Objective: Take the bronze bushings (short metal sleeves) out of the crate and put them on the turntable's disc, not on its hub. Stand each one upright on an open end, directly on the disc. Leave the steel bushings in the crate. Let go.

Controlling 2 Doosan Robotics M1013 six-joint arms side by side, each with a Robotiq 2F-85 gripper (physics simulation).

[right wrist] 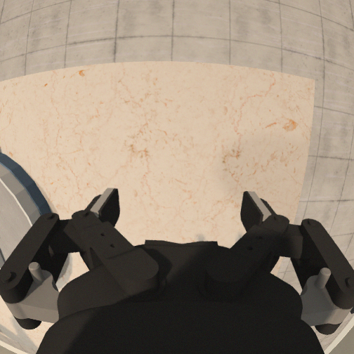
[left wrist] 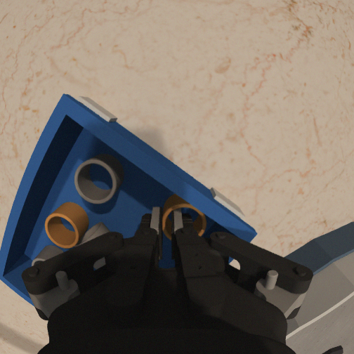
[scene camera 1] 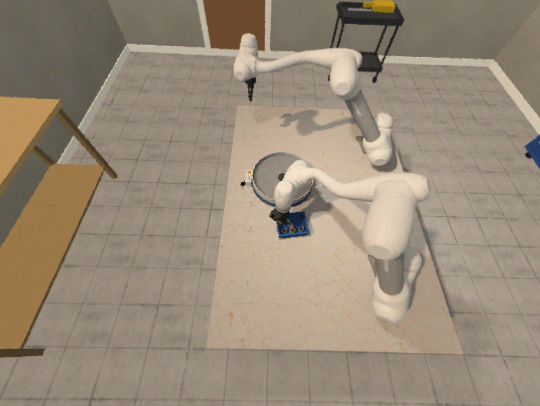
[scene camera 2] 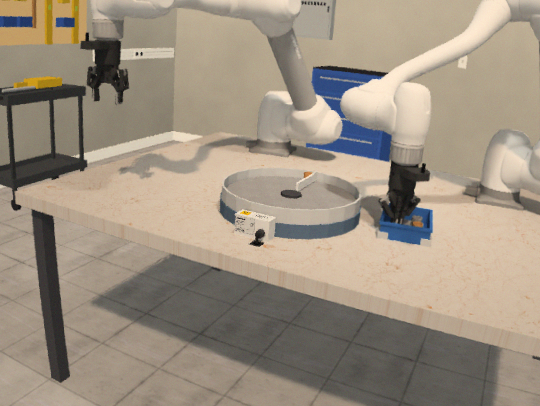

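The blue crate [scene camera 1: 293,237] [scene camera 2: 405,233] [left wrist: 145,152] holds a bronze bushing [left wrist: 75,212] at its left, another bronze bushing [left wrist: 172,202] at the fingers, an upright steel bushing [left wrist: 116,167] and more grey pieces partly hidden. My left gripper [scene camera 1: 288,223] [scene camera 2: 399,220] [left wrist: 166,218] is down in the crate, fingers close together. One finger overlaps the second bushing's opening, its wall between the pads; whether they grip it is unclear. My right gripper [scene camera 1: 250,98] [scene camera 2: 107,101] [right wrist: 180,202] is open, empty and high. On the turntable disc [scene camera 1: 270,167] [scene camera 2: 260,187], an orange-bronze piece [scene camera 2: 307,174] shows behind the vane.
The disc has a dark hub [scene camera 1: 281,176] [scene camera 2: 291,194], a raised rim and a white upright vane [scene camera 2: 306,182]. A white box [scene camera 1: 249,177] [scene camera 2: 255,224] and a small black knob [scene camera 1: 243,183] [scene camera 2: 259,236] stand beside the turntable. The left arm passes over the disc's edge in scene camera 1.
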